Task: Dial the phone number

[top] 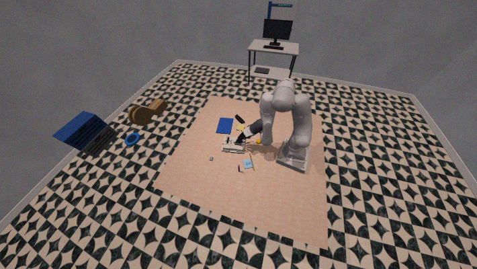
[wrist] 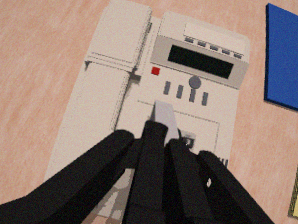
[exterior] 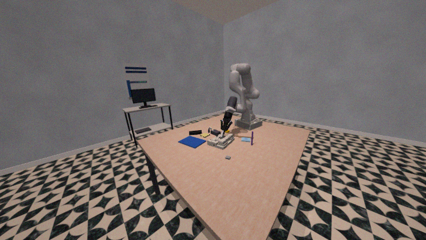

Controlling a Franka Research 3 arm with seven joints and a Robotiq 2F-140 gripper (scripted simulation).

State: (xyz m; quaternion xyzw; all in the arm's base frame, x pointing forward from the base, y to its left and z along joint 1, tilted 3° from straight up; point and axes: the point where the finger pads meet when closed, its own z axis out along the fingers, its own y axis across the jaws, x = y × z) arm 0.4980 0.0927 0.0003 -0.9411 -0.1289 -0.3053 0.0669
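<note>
My hand is 1 cm short of the handset, 6 cm to the right of it and 3 cm above it. From my hand the other things lie so: pencil: 20 cm behind, 11 cm to the left, 6 cm below; purple pen: 13 cm behind, 23 cm to the left, 1 cm below; yellow disc: 19 cm behind, 13 cm to the right, 6 cm below.
</note>
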